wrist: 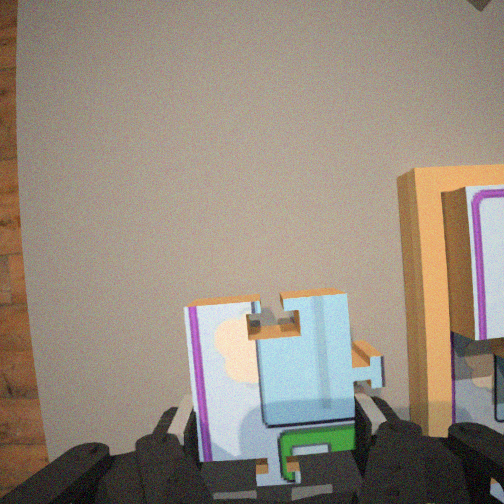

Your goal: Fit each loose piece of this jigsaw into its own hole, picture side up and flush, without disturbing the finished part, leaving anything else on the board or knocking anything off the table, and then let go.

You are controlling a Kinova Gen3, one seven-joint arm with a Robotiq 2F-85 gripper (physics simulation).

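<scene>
In the wrist view my gripper [274, 417] is shut on a loose jigsaw piece [272, 377]. The piece shows its picture side: a purple stripe at the left, a pale blue panel, a cream patch and a green shape at the bottom. It has a notch in its top edge and a tab on its right side. My fingers press on its left and right sides. The orange-framed jigsaw board [452, 300] lies at the right edge. A placed piece with a purple border [477, 262] sits in it, standing above the frame. The held piece is left of the board and apart from it.
The board lies on a beige mat [225, 150]. A strip of wooden table [12, 250] runs along the left edge. A small dark corner of some object [481, 4] shows at the top right.
</scene>
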